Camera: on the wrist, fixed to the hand. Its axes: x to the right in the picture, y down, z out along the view.
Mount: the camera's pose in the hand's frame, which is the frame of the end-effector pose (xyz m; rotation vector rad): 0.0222 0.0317 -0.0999 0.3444 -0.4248 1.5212
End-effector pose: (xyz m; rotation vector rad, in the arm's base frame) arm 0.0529 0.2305 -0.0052 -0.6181 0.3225 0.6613
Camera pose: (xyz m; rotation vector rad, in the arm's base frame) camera 0.0401 0.1981 -0.1065 0.2381 0.4652 2.0957
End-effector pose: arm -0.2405 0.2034 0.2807 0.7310 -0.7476 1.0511
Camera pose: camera -0.2449 0.3058 0.2496 0.6113 -1.5913 2.4759
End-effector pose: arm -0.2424 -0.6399 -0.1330 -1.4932 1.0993 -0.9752
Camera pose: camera -0.3367 -0.6891 -0.1457 -0.2505 1.2371 0.2333
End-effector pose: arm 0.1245 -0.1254 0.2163 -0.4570 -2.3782 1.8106
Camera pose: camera 0.1360 -0.0190 0.2118 1.2518 0.8707 -1.4624
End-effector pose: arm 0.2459 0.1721 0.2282 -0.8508 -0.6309 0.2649
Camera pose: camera 0.3257 0.1410 0.1638 -0.7898 -0.1804 1.9063
